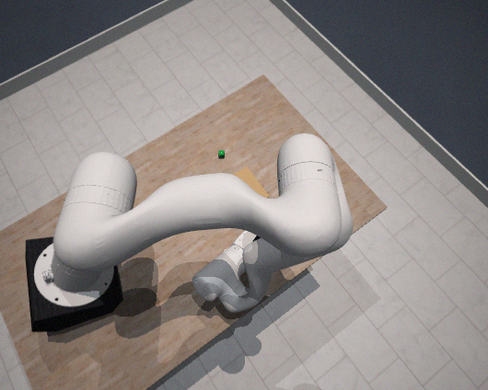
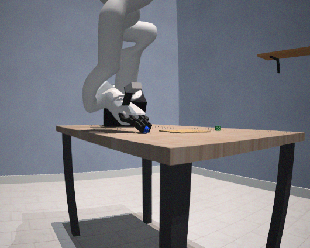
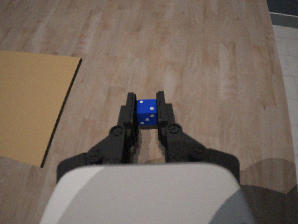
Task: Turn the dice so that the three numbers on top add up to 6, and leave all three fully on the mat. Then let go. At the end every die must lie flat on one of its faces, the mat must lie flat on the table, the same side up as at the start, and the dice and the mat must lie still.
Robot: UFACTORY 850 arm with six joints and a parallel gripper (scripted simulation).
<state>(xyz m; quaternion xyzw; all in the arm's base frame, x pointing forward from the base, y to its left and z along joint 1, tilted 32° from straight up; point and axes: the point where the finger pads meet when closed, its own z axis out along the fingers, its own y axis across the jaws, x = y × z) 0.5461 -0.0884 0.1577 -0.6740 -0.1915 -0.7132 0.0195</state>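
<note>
My gripper is now 50 mm past the black die, 30 mm to the right of it and 10 mm above it. The rest, counted from my hand: blue die (10 mm ahead, 10 mm below); then tan mat (20 mm behind, 170 mm to the left, 20 mm below); then green die (20 mm behind, 330 mm to the left, 10 mm below).
</note>
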